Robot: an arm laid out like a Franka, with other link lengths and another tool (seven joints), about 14 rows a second.
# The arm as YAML. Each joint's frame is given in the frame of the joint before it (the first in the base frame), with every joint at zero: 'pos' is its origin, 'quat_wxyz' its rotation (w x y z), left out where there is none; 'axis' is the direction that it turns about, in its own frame. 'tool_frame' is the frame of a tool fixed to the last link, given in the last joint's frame.
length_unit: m
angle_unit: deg
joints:
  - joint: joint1
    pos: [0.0, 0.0, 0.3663]
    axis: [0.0, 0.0, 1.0]
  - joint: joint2
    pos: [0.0, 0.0, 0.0]
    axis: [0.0, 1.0, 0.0]
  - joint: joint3
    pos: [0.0, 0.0, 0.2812]
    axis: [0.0, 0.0, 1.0]
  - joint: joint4
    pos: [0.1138, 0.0, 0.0]
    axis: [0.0, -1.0, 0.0]
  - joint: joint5
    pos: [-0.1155, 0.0, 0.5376]
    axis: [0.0, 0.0, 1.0]
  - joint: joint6
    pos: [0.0, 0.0, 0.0]
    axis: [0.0, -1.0, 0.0]
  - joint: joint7
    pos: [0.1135, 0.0, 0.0]
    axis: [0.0, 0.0, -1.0]
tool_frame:
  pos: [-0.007, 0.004, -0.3]
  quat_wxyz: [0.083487, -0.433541, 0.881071, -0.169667]
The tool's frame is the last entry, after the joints.
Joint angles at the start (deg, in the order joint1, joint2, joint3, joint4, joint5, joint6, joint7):
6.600 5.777 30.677 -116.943 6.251 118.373 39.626
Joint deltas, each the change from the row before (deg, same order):
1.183 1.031 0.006 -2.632 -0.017 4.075 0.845
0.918 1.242 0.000 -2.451 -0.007 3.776 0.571
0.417 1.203 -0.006 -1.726 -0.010 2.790 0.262
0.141 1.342 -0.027 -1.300 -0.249 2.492 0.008
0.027 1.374 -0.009 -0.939 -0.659 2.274 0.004
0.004 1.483 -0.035 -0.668 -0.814 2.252 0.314
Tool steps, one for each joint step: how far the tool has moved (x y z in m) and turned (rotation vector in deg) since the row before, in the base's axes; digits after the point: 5 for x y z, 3 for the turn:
-0.01505 0.00969 -0.03252 0.407 -0.169 -0.083
-0.01555 0.00572 -0.03262 0.348 0.125 -0.053
-0.01112 0.00116 -0.02571 0.270 0.290 -0.151
-0.00778 -0.00117 -0.02305 0.245 0.190 -0.021
-0.00534 -0.00162 -0.01999 0.152 -0.081 0.191
-0.00385 -0.00091 -0.01833 0.197 -0.195 -0.051

